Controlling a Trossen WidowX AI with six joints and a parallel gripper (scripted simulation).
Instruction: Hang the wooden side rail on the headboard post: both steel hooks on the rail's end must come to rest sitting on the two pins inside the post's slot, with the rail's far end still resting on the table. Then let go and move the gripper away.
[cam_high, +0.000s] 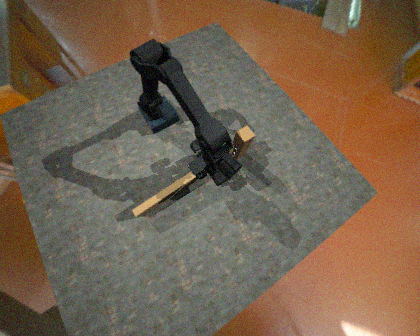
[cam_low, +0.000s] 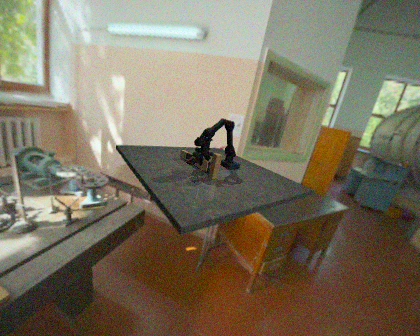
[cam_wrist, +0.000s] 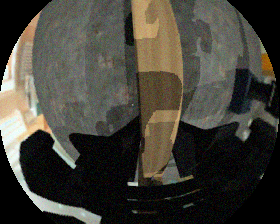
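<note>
Now: gripper tip 2 cm past the headboard post, 15 cm to the right of it and 4 cm below it.
</note>
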